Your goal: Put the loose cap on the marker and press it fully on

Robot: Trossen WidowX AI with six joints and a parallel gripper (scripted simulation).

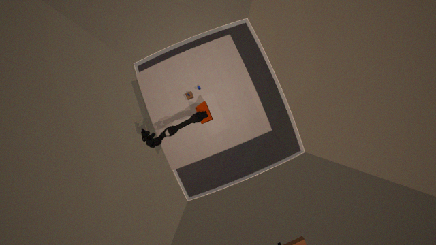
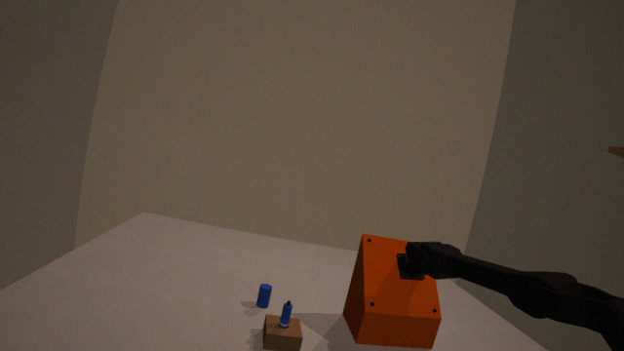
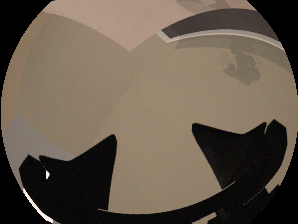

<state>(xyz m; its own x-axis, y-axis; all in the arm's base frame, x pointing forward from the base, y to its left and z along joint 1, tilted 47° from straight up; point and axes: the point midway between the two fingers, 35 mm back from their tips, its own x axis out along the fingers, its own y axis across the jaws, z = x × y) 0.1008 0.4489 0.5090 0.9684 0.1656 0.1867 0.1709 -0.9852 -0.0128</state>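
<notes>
Now: the marker cap 74 cm to the right of my gripper tip, 19 cm ahead of it and 16 cm below it.
</notes>
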